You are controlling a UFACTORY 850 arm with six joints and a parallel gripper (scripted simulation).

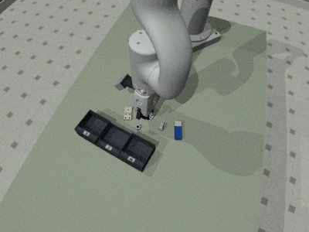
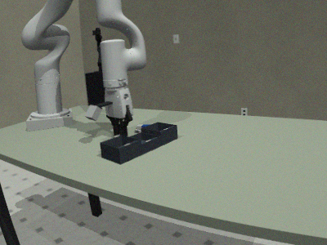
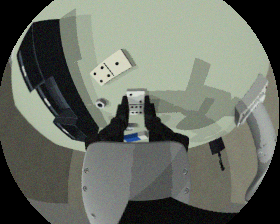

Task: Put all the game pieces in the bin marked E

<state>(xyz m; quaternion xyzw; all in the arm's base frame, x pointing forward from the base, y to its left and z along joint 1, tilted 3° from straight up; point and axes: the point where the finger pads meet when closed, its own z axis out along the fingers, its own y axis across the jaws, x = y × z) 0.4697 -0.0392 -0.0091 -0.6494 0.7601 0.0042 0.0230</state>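
The dark three-part bin lies 130 mm ahead of my hand and 60 mm to the right of it. Round my hand: cream domino (20 mm ahead, 60 mm to the right, 20 mm below); white domino (20 mm below); dark ring (60 mm ahead, 10 mm to the right, 20 mm below).
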